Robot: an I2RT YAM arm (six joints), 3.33 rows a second.
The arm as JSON. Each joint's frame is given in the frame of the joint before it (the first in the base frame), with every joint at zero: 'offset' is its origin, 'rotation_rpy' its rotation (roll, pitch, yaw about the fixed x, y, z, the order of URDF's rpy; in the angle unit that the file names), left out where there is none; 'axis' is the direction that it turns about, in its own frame. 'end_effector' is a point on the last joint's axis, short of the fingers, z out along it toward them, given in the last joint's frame.
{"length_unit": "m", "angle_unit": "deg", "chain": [
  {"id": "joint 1", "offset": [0.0, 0.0, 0.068], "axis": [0.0, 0.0, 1.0]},
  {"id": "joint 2", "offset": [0.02, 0.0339, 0.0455], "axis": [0.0, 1.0, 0.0]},
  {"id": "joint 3", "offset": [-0.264, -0.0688, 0.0], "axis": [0.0, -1.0, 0.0]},
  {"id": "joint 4", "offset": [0.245, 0.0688, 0.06], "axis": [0.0, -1.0, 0.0]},
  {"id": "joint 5", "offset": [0.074, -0.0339, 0.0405], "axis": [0.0, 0.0, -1.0]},
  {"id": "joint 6", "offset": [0.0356, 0.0, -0.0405], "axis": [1.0, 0.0, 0.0]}
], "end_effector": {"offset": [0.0, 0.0, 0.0], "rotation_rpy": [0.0, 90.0, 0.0]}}
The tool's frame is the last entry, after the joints.
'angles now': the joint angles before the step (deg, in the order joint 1, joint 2, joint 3, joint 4, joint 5, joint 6). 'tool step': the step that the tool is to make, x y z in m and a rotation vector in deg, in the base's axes. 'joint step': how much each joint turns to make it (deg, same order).
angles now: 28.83, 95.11, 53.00, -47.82, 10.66, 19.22
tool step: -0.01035, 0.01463, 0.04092, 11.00, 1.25, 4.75
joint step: 2.50, -6.07, 3.87, -5.33, -10.23, -1.84
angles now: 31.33, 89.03, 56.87, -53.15, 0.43, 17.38
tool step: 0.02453, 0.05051, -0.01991, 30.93, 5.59, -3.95
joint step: 2.60, 7.06, 0.15, 22.14, -27.09, 12.73
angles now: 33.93, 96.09, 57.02, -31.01, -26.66, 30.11
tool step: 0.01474, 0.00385, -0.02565, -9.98, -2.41, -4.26
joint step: 0.18, 6.17, 1.81, 1.23, 10.53, 1.27
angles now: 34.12, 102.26, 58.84, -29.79, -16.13, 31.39
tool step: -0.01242, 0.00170, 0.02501, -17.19, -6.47, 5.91
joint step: 3.35, -2.58, 4.20, -12.56, 16.59, -6.81
